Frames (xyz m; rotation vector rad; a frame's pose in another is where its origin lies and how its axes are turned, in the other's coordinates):
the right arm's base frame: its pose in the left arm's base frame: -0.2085 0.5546 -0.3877 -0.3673 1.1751 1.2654
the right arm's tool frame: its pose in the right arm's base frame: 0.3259 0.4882 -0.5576 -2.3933 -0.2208 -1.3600
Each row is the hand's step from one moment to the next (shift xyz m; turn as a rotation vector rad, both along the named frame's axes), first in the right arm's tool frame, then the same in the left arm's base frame.
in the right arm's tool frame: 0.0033 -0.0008 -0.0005 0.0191 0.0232 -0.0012
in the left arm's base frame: 0.0011 0.0032 0.0006 0.0227 0.0098 -0.0172
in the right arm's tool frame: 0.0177 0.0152 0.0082 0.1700 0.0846 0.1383
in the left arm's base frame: 0.0107 0.0130 -0.0181 0.0237 0.1574 -0.1728
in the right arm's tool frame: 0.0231 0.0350 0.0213 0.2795 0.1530 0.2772
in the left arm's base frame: 0.0164 0.0142 -0.0417 0.0140 0.2644 -0.3291
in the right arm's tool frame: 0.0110 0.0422 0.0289 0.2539 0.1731 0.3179
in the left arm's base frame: 0.0113 0.0022 -0.0510 -0.0104 0.2424 -0.3696
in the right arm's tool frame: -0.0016 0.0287 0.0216 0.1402 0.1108 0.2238
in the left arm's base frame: 0.0030 -0.0065 -0.0352 -0.0287 0.1387 -0.2489
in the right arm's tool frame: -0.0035 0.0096 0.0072 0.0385 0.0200 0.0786
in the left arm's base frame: -0.0001 -0.0049 -0.0115 -0.0261 0.0450 -0.0732
